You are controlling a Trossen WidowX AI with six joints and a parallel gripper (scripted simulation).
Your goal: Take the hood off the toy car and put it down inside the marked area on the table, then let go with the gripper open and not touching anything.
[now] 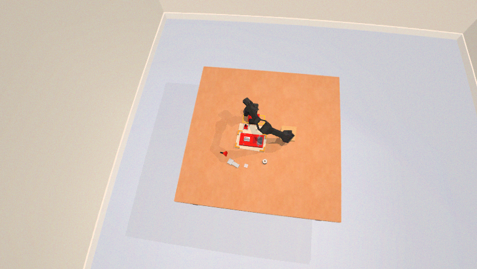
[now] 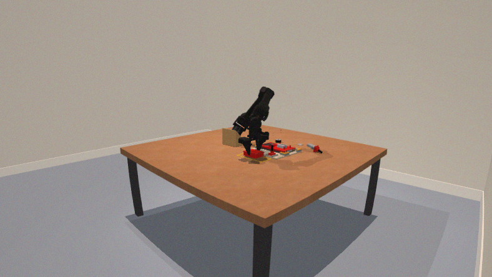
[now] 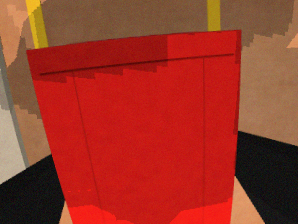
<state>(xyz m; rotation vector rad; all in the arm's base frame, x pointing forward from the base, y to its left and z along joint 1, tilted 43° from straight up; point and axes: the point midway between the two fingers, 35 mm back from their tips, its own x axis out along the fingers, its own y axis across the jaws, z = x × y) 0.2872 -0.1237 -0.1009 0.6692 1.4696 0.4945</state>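
The hood lies 1 cm above my gripper tip.
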